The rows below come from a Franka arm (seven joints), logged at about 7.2 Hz.
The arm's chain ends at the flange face. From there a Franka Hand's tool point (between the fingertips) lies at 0.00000 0.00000 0.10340 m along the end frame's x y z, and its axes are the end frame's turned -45 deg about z.
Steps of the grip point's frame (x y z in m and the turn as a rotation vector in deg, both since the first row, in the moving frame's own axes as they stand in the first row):
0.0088, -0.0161, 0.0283, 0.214, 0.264, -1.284
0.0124, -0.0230, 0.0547, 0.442, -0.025, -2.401
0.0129, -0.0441, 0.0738, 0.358, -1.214, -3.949
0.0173, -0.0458, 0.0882, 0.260, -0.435, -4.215
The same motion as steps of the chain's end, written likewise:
-0.0052, -0.0170, 0.0283, 0.338, 0.035, -1.284
-0.0069, -0.0245, 0.0547, 0.295, -0.330, -2.401
-0.0201, -0.0415, 0.0738, -0.605, -1.112, -3.949
-0.0193, -0.0449, 0.0882, -0.124, -0.491, -4.215

